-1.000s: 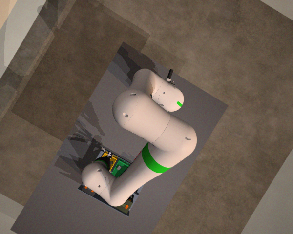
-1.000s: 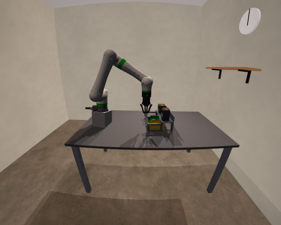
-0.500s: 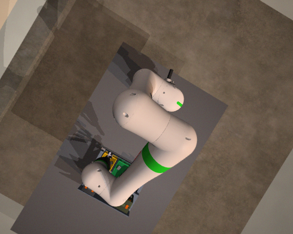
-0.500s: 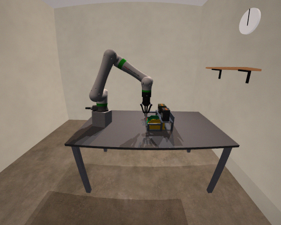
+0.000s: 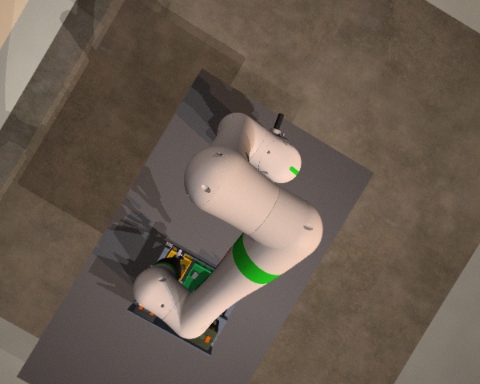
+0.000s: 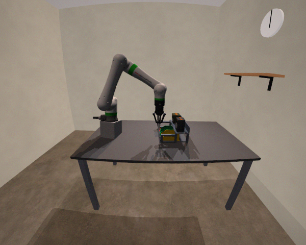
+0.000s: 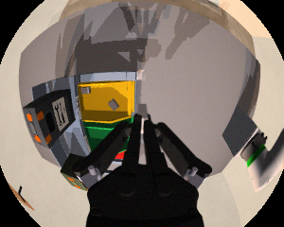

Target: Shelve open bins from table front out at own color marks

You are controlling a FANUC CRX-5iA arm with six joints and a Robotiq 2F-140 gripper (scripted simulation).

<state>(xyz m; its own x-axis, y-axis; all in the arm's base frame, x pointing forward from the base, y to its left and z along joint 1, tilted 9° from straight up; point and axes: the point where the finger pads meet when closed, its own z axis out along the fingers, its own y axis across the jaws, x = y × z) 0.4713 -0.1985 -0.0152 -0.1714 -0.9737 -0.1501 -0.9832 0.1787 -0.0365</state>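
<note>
Now: hand 110 mm short of the yellow bin, 100 mm above it and 20 mm to the left of it. Round my hand: green bin 130 mm ahead, 100 mm to the left, 100 mm below; yellow-marked place 130 mm below, 110 mm ahead, 20 mm to the right; red mark 200 mm to the left, 150 mm ahead, 130 mm below.
</note>
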